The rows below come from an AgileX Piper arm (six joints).
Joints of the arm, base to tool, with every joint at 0 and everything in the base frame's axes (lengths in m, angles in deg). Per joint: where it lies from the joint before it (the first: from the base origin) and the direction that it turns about. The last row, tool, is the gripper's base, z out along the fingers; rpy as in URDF.
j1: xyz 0 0 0.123 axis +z
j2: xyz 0 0 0 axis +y
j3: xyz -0.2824 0 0.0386 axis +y
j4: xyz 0.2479 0 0.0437 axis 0.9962 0 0.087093
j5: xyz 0 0 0 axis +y
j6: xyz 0.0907 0 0.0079 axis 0.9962 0 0.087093
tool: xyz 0 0 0 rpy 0 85.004 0
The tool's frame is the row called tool.
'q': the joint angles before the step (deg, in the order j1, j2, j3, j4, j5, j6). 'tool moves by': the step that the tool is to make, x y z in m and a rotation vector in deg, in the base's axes. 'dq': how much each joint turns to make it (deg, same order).
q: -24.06, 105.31, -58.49, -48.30, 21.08, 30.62
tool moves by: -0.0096, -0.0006, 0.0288, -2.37, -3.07, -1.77
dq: -0.34, -5.06, 0.58, -1.19, 1.73, 1.52
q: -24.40, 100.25, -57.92, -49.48, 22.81, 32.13
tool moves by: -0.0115, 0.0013, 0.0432, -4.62, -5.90, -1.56
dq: 0.00, -6.89, 0.00, -4.54, 1.55, 4.30
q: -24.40, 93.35, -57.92, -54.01, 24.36, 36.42
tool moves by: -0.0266, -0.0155, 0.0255, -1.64, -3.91, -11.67
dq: -2.83, -4.49, 0.09, -3.63, 6.47, 9.03
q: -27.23, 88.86, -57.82, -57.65, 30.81, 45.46
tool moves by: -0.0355, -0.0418, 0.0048, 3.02, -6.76, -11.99
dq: -10.28, -1.07, 0.12, 2.77, -2.66, 4.05
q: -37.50, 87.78, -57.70, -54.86, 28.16, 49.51
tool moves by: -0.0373, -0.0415, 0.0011, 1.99, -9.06, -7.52
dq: -11.85, 0.12, 0.12, 5.32, -8.99, -0.22
